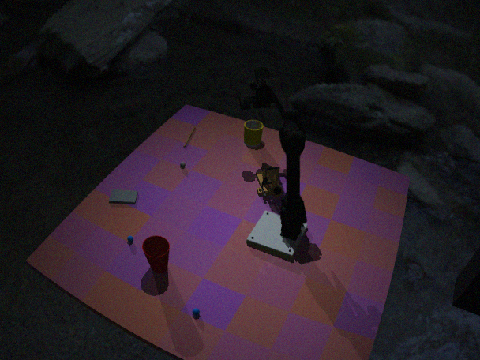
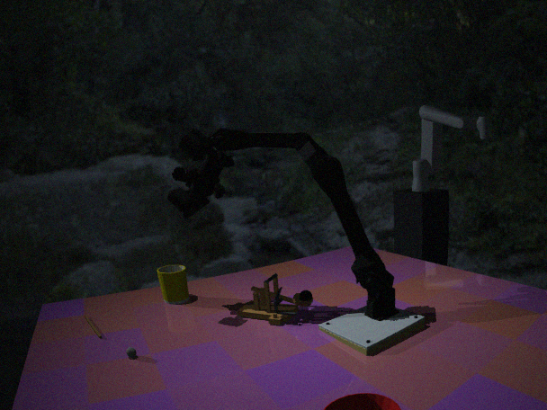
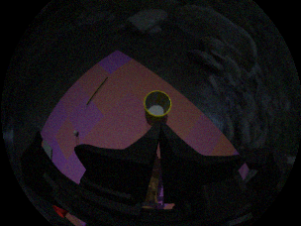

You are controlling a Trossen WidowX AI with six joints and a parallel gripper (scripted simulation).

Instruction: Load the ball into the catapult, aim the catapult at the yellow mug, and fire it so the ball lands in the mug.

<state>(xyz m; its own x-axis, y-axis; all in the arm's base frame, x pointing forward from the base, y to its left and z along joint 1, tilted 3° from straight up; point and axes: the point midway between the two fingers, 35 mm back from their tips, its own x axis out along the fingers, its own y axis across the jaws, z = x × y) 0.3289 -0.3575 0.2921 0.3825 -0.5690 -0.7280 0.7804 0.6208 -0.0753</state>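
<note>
Right now my gripper tip is 240 mm to the right of the black ball, 220 mm past it and 200 mm above it. The rest, counted from my gripper tip: wooden catapult: 210 mm below, 200 mm to the left, 170 mm behind; then yellow mug: 230 mm below, 80 mm to the right, 50 mm ahead; then thin stick: 330 mm ahead, 260 mm below, 50 mm to the left.
</note>
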